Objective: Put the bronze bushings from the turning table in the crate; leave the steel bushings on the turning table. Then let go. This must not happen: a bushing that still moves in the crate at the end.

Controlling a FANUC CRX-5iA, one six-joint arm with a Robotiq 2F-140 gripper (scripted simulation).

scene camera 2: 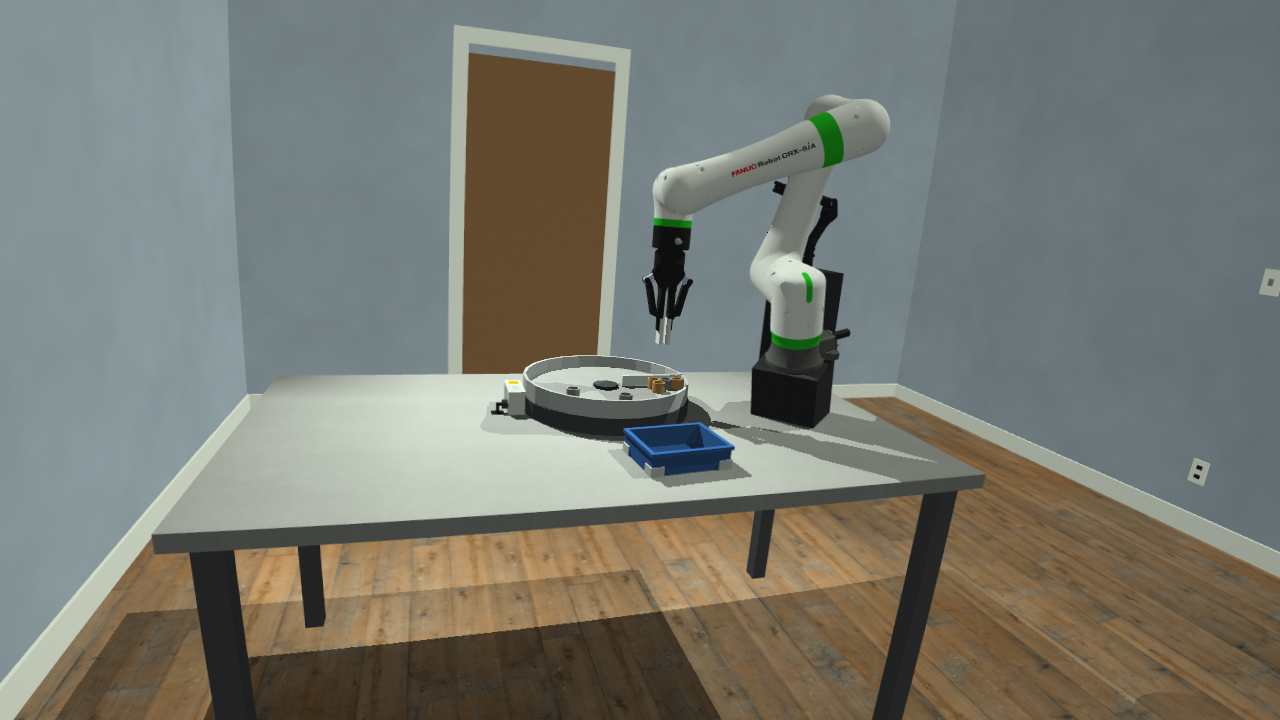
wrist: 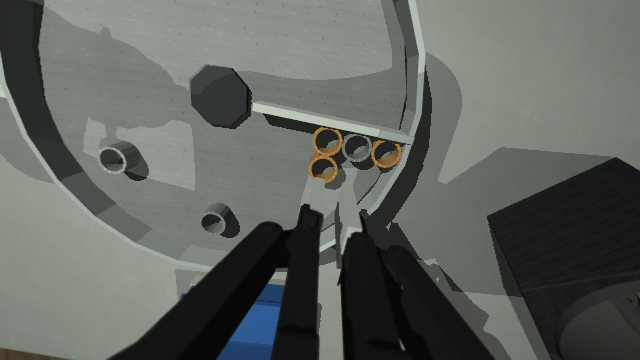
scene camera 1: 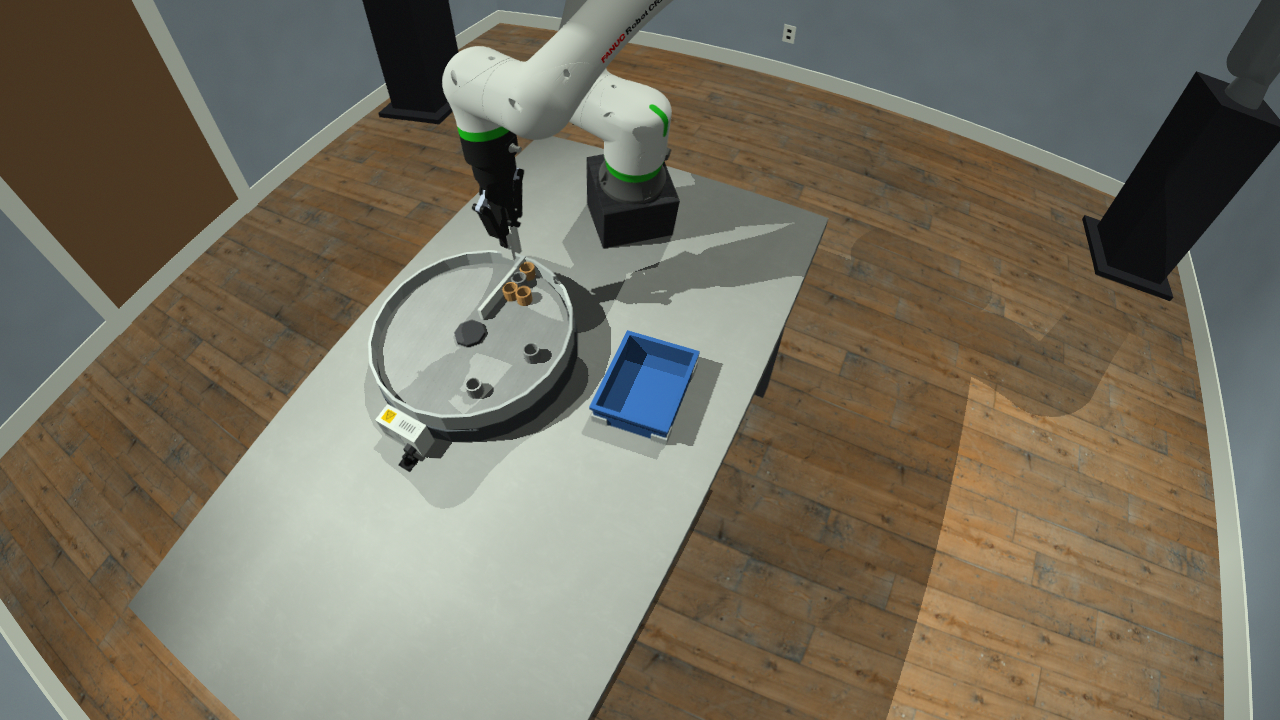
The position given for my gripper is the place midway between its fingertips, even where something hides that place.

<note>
I see my gripper (scene camera 1: 512, 254), a blue crate (scene camera 1: 641, 391) and a round turning table (scene camera 1: 422, 363).
My gripper shows as well in scene camera 2 (scene camera 2: 662, 343) and in the wrist view (wrist: 329, 197). The blue crate shows as well in scene camera 2 (scene camera 2: 664, 450). The round turning table also shows in scene camera 2 (scene camera 2: 595, 382) and in the wrist view (wrist: 181, 88).
</note>
